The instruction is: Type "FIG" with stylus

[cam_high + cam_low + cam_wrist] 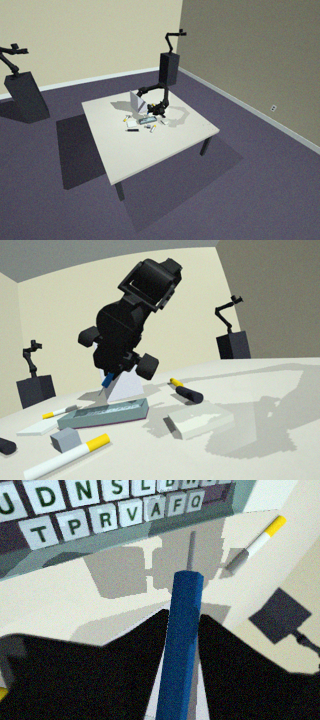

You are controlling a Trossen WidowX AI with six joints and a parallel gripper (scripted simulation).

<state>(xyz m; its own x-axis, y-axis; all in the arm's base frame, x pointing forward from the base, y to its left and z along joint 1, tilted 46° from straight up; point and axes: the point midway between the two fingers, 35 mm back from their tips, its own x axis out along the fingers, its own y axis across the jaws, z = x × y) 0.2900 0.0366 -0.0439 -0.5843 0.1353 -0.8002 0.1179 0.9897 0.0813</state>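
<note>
Now: the F key 80 mm below my gripper tip, 50 mm to the right of it and 20 mm ahead of it. Also, from my gripper tip: grey cube: 140 mm ahead, 90 mm to the right, 80 mm below; blue stylus: 10 mm to the right, 10 mm below, 10 mm ahead.
</note>
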